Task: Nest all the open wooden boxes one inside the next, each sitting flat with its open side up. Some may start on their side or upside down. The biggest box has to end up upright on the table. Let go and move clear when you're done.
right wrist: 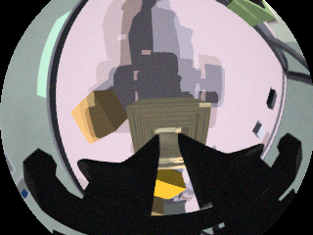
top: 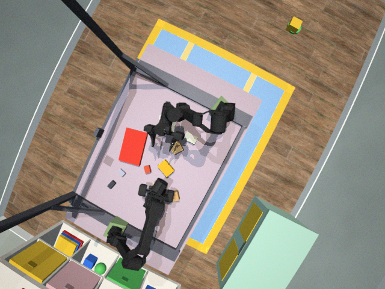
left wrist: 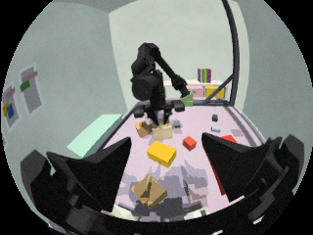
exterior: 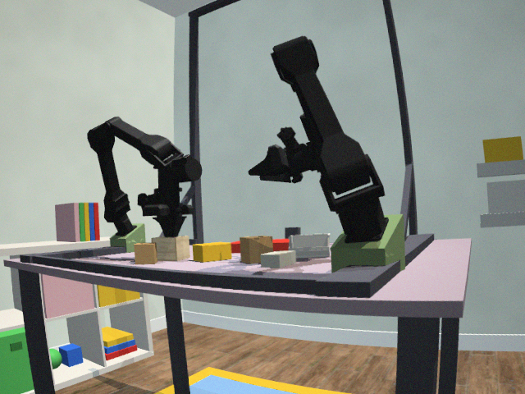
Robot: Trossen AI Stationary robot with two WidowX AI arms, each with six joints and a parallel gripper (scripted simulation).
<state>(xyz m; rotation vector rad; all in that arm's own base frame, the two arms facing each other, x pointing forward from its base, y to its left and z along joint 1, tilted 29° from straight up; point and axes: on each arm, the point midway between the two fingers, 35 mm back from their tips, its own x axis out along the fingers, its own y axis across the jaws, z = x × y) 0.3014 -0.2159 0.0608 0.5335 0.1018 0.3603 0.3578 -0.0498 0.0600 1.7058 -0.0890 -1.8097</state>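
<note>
Now: right hand 9 cm short of the tan box, 5 cm above it and 2 cm to the right of it. Also, from my right hand: pale block 34 cm to the left, 7 cm below, 6 cm behind; then flat red slab 28 cm behind, 8 cm to the left, 7 cm below; then red cube 13 cm behind, 6 cm below, 3 cm to the left.
</note>
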